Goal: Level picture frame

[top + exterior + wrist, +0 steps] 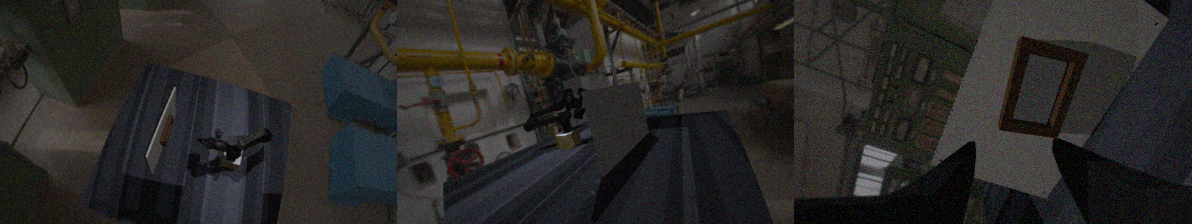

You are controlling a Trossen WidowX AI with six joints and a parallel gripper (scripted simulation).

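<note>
The picture frame is 200 mm ahead of my gripper tip, 30 mm to the right of it and 80 mm below it. From my gripper tip the other things lie so: wall panel: 210 mm ahead, 10 mm to the right, 100 mm below.
</note>
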